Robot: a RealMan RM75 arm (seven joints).
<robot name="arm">
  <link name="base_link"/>
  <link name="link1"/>
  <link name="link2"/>
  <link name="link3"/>
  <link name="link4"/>
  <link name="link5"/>
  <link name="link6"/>
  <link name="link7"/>
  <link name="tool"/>
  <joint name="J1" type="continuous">
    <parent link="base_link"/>
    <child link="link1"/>
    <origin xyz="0 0 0.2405" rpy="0 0 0"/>
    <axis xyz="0 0 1"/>
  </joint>
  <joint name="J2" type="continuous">
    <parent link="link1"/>
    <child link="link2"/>
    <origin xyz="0 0 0" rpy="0 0 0"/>
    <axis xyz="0 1 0"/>
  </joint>
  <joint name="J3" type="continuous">
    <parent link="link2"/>
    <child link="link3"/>
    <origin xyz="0 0 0.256" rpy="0 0 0"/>
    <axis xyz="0 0 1"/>
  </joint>
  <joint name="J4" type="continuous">
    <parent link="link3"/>
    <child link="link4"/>
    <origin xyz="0 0 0" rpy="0 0 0"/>
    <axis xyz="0 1 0"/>
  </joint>
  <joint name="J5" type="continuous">
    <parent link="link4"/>
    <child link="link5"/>
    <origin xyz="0 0 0.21" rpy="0 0 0"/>
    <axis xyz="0 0 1"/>
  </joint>
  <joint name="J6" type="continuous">
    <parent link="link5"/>
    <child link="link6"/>
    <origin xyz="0 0 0" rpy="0 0 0"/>
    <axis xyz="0 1 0"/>
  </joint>
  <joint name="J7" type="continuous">
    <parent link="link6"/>
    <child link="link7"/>
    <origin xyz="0 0 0.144" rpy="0 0 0"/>
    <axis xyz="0 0 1"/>
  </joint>
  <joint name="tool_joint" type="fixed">
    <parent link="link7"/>
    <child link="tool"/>
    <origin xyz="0 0 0" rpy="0 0 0"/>
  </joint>
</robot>
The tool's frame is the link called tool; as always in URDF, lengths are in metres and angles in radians. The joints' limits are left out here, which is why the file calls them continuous.
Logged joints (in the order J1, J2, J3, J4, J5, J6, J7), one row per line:
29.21 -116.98 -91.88 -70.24 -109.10 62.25 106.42
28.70 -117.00 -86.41 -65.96 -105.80 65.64 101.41
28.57 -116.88 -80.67 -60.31 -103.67 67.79 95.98
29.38 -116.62 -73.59 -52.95 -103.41 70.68 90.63
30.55 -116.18 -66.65 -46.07 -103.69 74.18 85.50
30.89 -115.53 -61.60 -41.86 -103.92 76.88 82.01
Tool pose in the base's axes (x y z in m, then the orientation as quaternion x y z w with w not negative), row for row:
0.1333 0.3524 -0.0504 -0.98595 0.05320 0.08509 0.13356
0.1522 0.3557 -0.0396 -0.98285 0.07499 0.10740 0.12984
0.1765 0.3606 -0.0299 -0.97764 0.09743 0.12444 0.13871
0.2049 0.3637 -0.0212 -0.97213 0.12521 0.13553 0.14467
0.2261 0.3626 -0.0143 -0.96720 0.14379 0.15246 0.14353
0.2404 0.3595 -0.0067 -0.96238 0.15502 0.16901 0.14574
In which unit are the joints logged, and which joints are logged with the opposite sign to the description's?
The joints are logged in degrees. Opposite sign: J2, J6.
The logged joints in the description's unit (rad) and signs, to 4 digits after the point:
0.5098 2.0417 -1.6036 -1.2259 -1.9042 -1.0865 1.8574
0.5009 2.0420 -1.5081 -1.1512 -1.8466 -1.1456 1.7699
0.4986 2.0399 -1.4080 -1.0526 -1.8094 -1.1832 1.6752
0.5128 2.0354 -1.2844 -0.9242 -1.8048 -1.2336 1.5818
0.5332 2.0277 -1.1633 -0.8041 -1.8097 -1.2947 1.4923
0.5391 2.0164 -1.0751 -0.7306 -1.8137 -1.3418 1.4313

